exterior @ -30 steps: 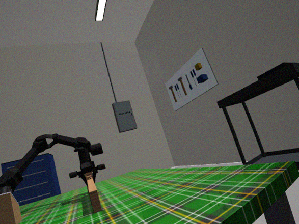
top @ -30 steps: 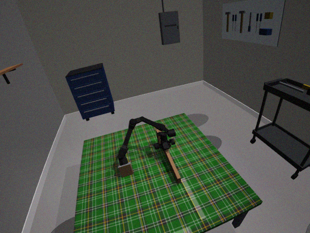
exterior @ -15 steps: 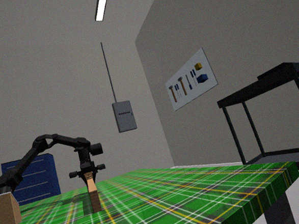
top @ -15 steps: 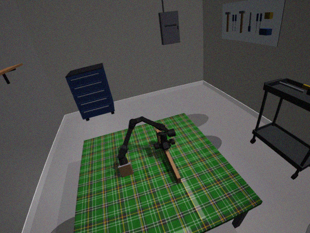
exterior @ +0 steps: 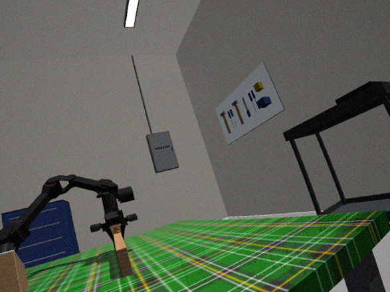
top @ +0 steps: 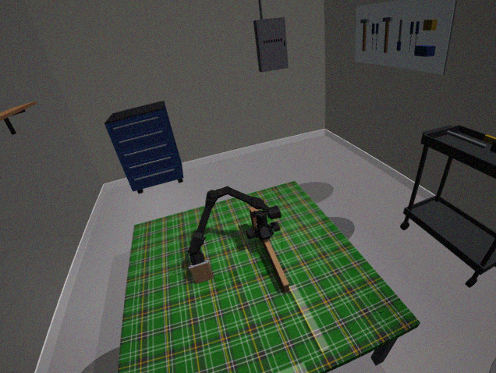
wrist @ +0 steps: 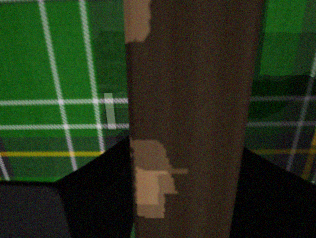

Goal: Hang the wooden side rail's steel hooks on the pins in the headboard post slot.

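My gripper tip is now 2 cm short of the headboard post, 14 cm to the right of it and 4 cm below it.
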